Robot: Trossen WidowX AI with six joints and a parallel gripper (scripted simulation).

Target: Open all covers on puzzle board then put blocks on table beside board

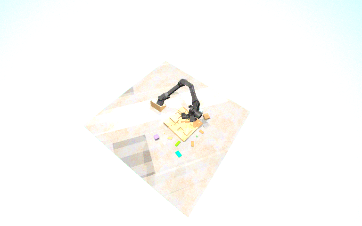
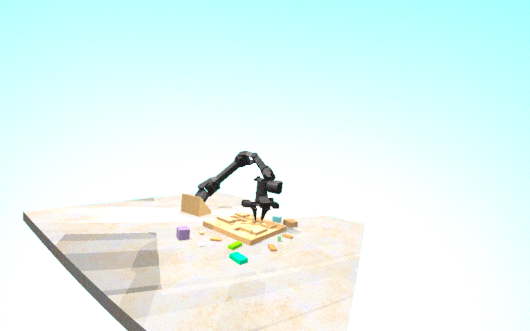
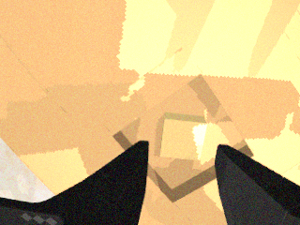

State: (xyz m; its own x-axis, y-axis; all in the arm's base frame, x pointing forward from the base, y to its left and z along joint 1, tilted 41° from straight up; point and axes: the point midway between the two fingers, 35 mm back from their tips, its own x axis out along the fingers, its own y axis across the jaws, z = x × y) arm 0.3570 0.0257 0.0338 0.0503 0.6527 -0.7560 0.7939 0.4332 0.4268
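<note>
My gripper tip is now 4 cm to the left of the tan puzzle board, 4 cm past it and 1 cm above it. Also, from my gripper tip: light cyan block 18 cm to the left, 4 cm ahead, 2 cm below; teal block 37 cm to the right, 9 cm ahead, 3 cm below; bright green bar 29 cm to the right, 3 cm below, 3 cm ahead.
</note>
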